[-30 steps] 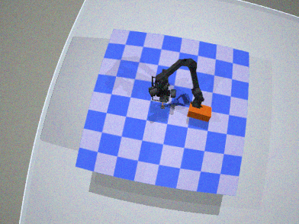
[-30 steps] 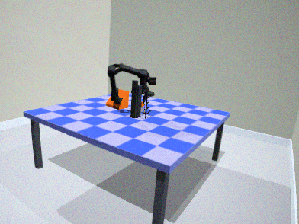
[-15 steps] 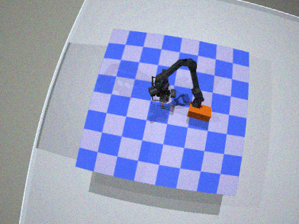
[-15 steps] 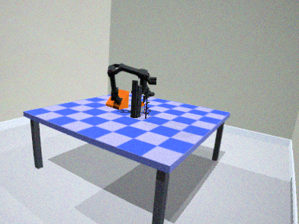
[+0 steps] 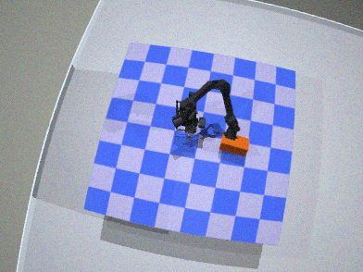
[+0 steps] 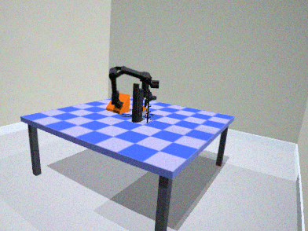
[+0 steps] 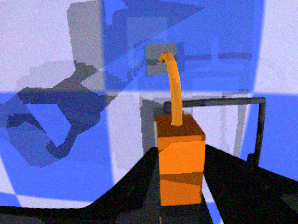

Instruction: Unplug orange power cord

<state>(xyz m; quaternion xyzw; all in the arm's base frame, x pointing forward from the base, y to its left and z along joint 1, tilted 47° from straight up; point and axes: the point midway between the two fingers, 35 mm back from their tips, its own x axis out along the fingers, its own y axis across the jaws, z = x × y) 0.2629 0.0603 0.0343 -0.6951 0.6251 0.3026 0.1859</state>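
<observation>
Right now the orange plug is 1 cm ahead of my gripper tip and 2 cm to the right of it. Round my gripper tip: dark upright block (3 cm ahead, 13 cm to the right, 5 cm above).
</observation>
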